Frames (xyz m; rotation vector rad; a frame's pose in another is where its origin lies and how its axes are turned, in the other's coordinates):
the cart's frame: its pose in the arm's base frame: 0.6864 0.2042 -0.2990 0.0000 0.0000 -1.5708
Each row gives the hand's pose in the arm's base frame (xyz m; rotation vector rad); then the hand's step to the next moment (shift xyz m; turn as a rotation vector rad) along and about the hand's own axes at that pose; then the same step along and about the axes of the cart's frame.
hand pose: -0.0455 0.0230 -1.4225 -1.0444 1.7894 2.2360
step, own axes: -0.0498 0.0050 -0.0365 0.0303 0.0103 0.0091
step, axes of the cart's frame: 0.0175 0.0519 0.0290 0.0052 -0.0320 -0.0076
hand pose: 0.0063 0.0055 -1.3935 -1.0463 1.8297 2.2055
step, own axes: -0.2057 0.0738 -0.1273 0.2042 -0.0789 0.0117
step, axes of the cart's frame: 0.0637 0.1775 0.1685 0.0380 -0.1230 -0.1774
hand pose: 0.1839 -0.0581 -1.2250 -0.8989 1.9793 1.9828
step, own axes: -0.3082 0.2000 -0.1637 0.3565 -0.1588 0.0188
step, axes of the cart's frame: 0.0894 0.1820 0.3474 0.0662 -0.2029 -0.3273
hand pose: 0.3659 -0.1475 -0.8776 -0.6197 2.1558 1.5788
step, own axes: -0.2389 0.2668 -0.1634 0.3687 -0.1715 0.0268
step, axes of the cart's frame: 0.0574 0.0371 0.3877 0.0633 -0.2053 -0.3463
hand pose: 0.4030 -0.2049 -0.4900 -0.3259 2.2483 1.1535
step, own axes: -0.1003 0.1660 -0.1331 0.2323 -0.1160 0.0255
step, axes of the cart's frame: 0.0127 -0.0478 0.2300 0.0377 -0.1224 -0.2273
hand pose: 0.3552 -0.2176 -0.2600 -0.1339 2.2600 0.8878
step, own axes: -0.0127 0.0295 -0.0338 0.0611 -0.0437 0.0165
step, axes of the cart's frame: 0.0008 -0.0194 0.0424 0.0138 -0.0223 -0.0723
